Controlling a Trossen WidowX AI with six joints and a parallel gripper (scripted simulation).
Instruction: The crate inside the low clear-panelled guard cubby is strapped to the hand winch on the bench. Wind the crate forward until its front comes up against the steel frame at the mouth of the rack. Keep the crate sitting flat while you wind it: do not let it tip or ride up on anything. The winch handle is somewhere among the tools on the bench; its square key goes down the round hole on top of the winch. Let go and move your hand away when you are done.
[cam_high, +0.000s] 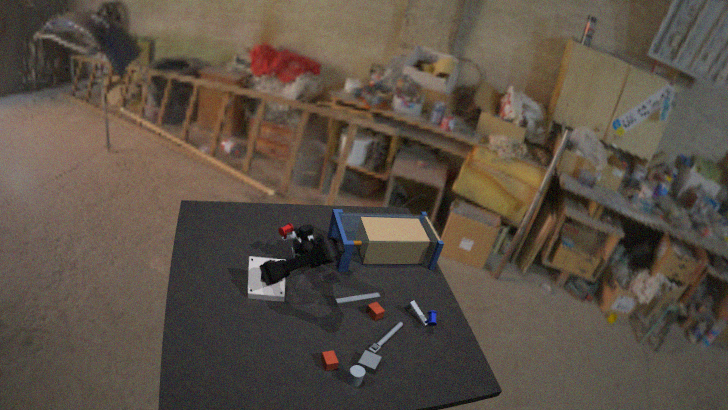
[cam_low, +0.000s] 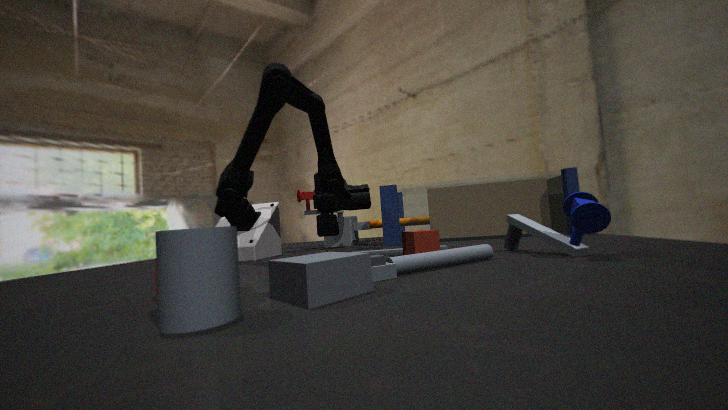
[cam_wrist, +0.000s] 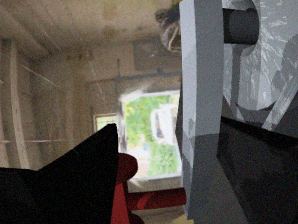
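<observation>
Right now the red knob is 40 mm behind my gripper tip, 30 mm to the right of it and 20 mm above it. Round my gripper tip: grey winch 100 mm below, 30 mm ahead, 10 mm to the left; then grey bar 290 mm ahead, 250 mm to the right, 130 mm below; then clear-panelled cubby 450 mm ahead, 80 mm to the left, 10 mm below.
</observation>
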